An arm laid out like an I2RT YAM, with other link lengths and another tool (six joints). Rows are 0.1 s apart.
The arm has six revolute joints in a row. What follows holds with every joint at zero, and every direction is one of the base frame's. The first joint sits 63.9 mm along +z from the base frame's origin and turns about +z. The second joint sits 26.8 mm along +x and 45.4 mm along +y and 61 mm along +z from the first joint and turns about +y. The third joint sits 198 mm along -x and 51.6 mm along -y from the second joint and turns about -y. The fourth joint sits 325.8 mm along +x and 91.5 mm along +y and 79.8 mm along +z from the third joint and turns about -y. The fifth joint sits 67.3 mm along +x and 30.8 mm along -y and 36.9 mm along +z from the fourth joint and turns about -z. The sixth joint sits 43.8 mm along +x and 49.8 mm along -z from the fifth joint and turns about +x. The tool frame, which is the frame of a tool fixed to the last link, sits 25 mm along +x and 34 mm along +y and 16 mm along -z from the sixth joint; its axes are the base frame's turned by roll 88.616, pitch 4.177 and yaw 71.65 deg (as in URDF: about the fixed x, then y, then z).
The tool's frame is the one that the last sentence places.
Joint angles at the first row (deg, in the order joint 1, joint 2, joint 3, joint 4, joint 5, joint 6):
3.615, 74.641, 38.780, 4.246, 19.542, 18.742
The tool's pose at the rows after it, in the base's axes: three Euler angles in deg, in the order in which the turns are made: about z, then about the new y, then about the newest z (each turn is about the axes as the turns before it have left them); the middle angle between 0 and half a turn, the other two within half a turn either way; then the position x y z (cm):
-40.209 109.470 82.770 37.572 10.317 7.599
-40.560 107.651 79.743 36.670 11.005 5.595
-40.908 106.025 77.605 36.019 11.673 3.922
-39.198 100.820 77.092 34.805 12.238 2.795
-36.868 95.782 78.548 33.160 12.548 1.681
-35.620 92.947 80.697 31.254 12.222 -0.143
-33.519 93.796 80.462 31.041 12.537 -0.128
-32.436 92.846 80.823 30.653 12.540 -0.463
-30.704 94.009 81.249 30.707 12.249 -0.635
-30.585 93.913 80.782 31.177 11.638 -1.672
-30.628 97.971 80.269 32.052 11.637 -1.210
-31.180 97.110 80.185 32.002 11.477 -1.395
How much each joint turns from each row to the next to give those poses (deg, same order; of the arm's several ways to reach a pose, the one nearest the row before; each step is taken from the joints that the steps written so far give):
3.177, -2.619, -9.376, 15.272, 6.091, -4.378
1.725, 2.045, -2.196, 4.625, 2.299, -2.890
1.679, 2.920, -1.087, 4.497, 2.279, -2.091
1.611, 0.881, -3.835, 10.100, 1.253, -4.872
1.114, 1.220, -4.660, 12.100, -0.273, -3.648
0.010, 4.366, -3.805, 12.179, -0.950, -1.043
0.135, -1.373, -0.549, -1.694, -2.022, 0.255
-0.063, 1.474, -0.538, 3.227, -1.065, -0.638
-1.286, -0.258, -0.226, -0.936, -3.103, 0.837
-1.567, 6.091, 2.315, 3.806, -1.653, -0.678
-0.578, -3.289, 1.287, -8.849, -0.943, 2.287
-0.107, 1.165, 0.020, 1.957, 0.545, -0.568

